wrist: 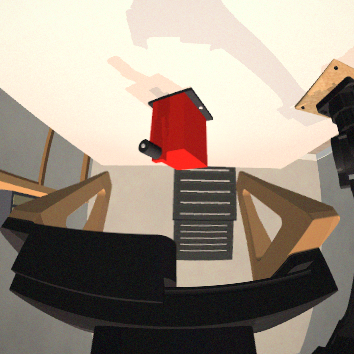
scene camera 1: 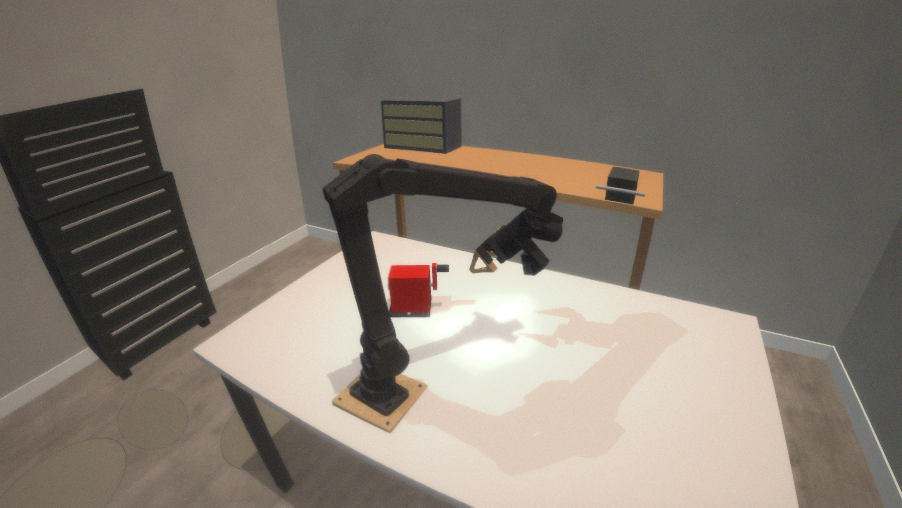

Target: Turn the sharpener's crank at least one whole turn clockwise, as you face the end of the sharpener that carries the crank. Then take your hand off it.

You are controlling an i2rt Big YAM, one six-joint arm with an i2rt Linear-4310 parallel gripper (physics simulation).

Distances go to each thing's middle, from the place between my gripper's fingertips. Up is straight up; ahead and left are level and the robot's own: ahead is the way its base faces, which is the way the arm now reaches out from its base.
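The red sharpener (scene camera 1: 409, 286) is 140 mm below my hand, 210 mm to the left of it and 20 mm behind it.
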